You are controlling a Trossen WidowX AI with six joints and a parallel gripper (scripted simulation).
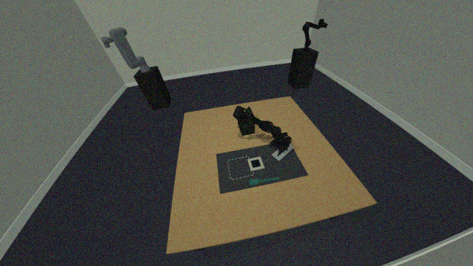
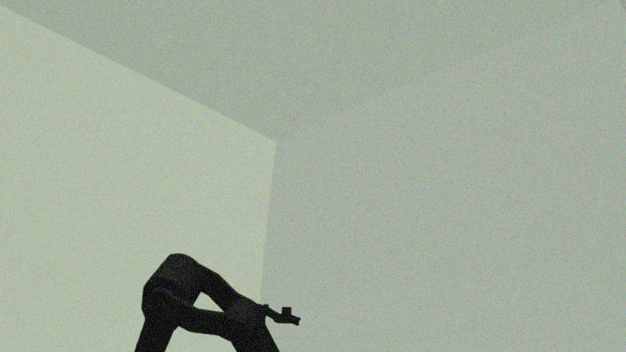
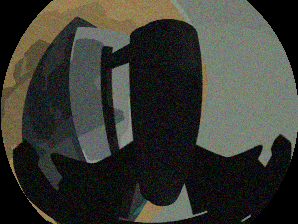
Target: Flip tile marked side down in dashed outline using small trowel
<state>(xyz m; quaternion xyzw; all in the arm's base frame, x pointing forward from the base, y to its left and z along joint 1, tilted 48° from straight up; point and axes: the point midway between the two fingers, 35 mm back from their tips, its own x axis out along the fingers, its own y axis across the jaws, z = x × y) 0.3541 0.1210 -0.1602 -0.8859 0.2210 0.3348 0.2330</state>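
Right now my gripper tip is 2 cm past the small trowel, 1 cm to the left of it and 1 cm above it. Also, from my gripper tip: dark mat: 22 cm to the right, 9 cm below, 2 cm ahead; green strip: 24 cm to the right, 16 cm ahead, 7 cm below; tile: 24 cm to the right, 7 cm below, 2 cm ahead.
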